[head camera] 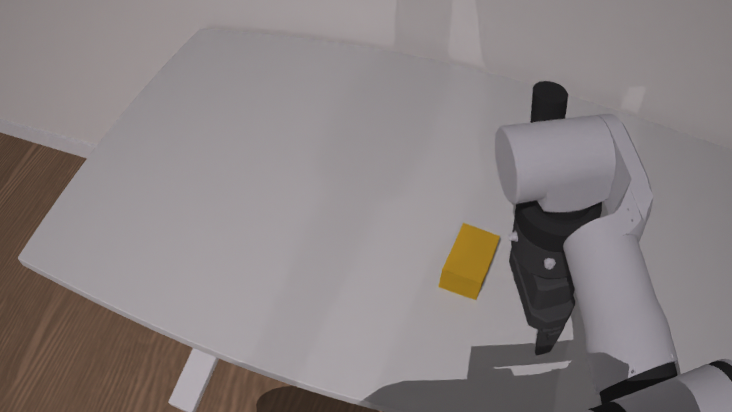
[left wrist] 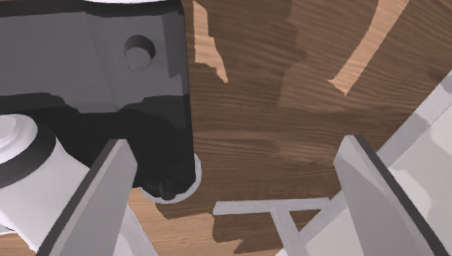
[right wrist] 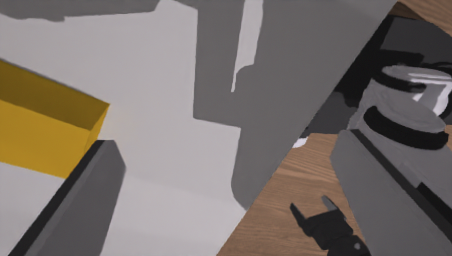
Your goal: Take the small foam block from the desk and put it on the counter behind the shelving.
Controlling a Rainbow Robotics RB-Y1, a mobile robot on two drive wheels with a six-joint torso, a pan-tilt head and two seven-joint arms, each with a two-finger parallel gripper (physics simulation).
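Places are measured from the robot's base along level axes (x ahead, y left, z up), in centimetres.
Pixels of known places: left gripper, fingertip midpoint: (left wrist: 234, 150) (right wrist: 307, 201); right gripper, fingertip midpoint: (head camera: 532, 314) (right wrist: 228, 149).
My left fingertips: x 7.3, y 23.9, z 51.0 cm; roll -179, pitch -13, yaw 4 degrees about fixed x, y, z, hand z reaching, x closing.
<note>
Behind a point stands the place of what it marks.
The small foam block (head camera: 470, 254) @[x 53.9, y -14.2, z 76.6 cm] (right wrist: 42, 135) @[x 52.4, y -14.9, z 76.6 cm], a yellow-orange cuboid, lies on the white desk (head camera: 230, 179) @[x 71.3, y 23.9, z 72.1 cm] (right wrist: 165, 160) @[x 44.0, y -8.7, z 72.1 cm]. My right gripper (head camera: 544, 350) (right wrist: 228, 149) @[x 39.4, y -20.0, z 83.9 cm] is open over the desk's front part, to the right of and nearer than the block in the head view. In the right wrist view the block is at the left, partly cut off, beside the left-hand finger and outside the gap. My left gripper (left wrist: 234, 150) @[x 7.3, y 23.9, z 51.0 cm] (right wrist: 307, 201) @[x 7.3, y 23.9, z 51.0 cm] is open, with wooden floor and part of my base below it. The counter and the shelving do not show.
A pale wall (head camera: 307, 20) @[x 120.4, y 15.9, z 74.8 cm] stands along the desk's back edge. A white desk leg (head camera: 193, 381) shows below the front edge. Wooden floor (head camera: 102, 353) @[x 64.6, y 81.9, z 0.1 cm] (left wrist: 250, 115) @[x 28.6, y -15.2, z 0.1 cm] extends in front. My dark base (left wrist: 160, 120) @[x 1.0, y 1.6, z 19.1 cm] is at the left of the left wrist view.
</note>
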